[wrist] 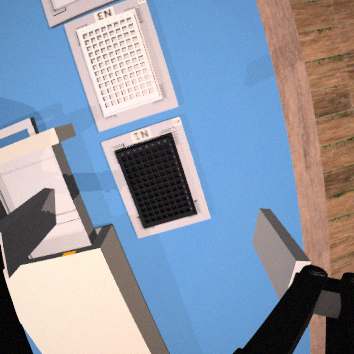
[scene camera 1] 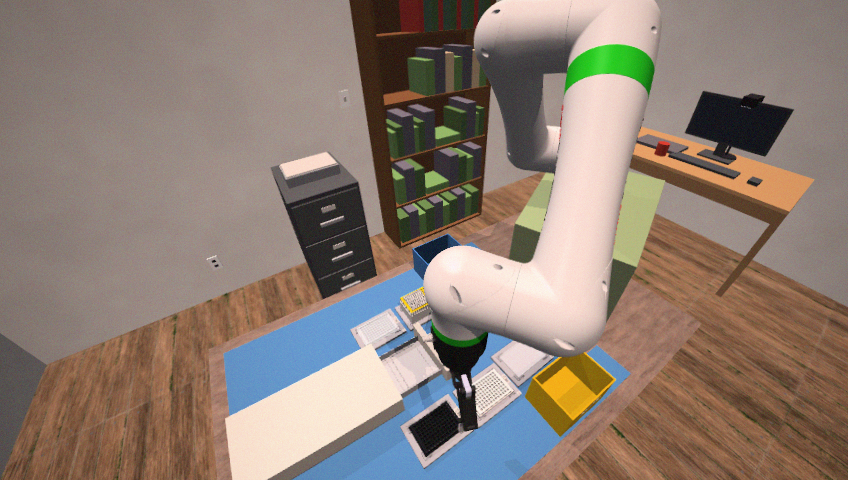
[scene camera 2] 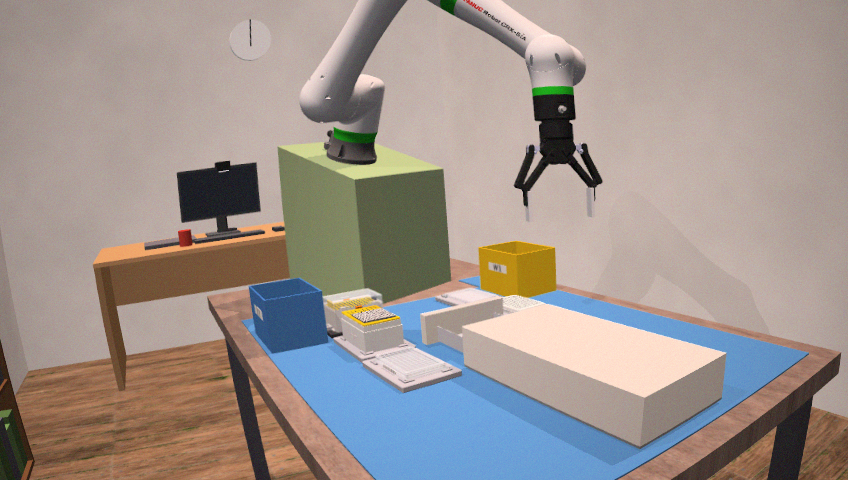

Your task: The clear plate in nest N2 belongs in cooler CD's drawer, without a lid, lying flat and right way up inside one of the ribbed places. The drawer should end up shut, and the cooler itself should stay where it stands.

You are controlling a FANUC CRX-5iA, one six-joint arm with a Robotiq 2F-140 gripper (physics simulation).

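Places are measured from the arm's base along level axes (x ahead, y left, z up), in centimetres.
Pixels of known places: gripper, fingertip midpoint: (wrist: 154, 217) (scene camera 1: 455, 394) (scene camera 2: 561, 219); arm's base, link origin: (scene camera 2: 351, 157).
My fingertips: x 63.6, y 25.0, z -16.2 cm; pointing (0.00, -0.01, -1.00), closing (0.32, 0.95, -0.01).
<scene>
Ahead of a thing's pixels: the offset from my fingertips to its top centre. "pt": to the spot under its first point.
A clear plate {dx +5.5, dy -40.5, dz -20.7 cm} (scene camera 1: 379, 327) (scene camera 2: 411, 361) lies flat on a pale nest (scene camera 1: 358, 334) (scene camera 2: 405, 385) beside the cooler; its label is not readable. The cream cooler (scene camera 1: 333, 404) (scene camera 2: 595, 350) (wrist: 75, 305) stands on the mat. Its drawer (scene camera 1: 410, 364) (scene camera 2: 461, 321) (wrist: 35, 192) is pulled open, showing a pale floor with rib lines. Part of the drawer is hidden by a finger in the wrist view. My gripper (scene camera 1: 469, 425) (scene camera 2: 558, 217) (wrist: 154, 217) is wide open and empty, high above the table; in the wrist view its fingers straddle the black plate's nest and the drawer's side.
A black plate {dx +3.8, dy -2.6, dz -20.7 cm} (scene camera 1: 436, 425) (wrist: 156, 180) sits in nest N1, a white plate {dx -13.9, dy -3.5, dz -20.7 cm} (scene camera 1: 490, 391) (wrist: 120, 62) in N3. Another nest {pt dx -29.4, dy -5.2, dz -21.4 cm} (scene camera 1: 523, 361) stands beyond. A yellow bin {dx -32.1, dy +9.1, dz -11.3 cm} (scene camera 1: 553, 401) (scene camera 2: 517, 270), a blue bin {dx -29.2, dy -55.7, dz -11.3 cm} (scene camera 2: 288, 321) and a yellow-topped tip box {dx -12.3, dy -41.1, dz -15.7 cm} (scene camera 1: 414, 300) (scene camera 2: 371, 333) stand around.
</scene>
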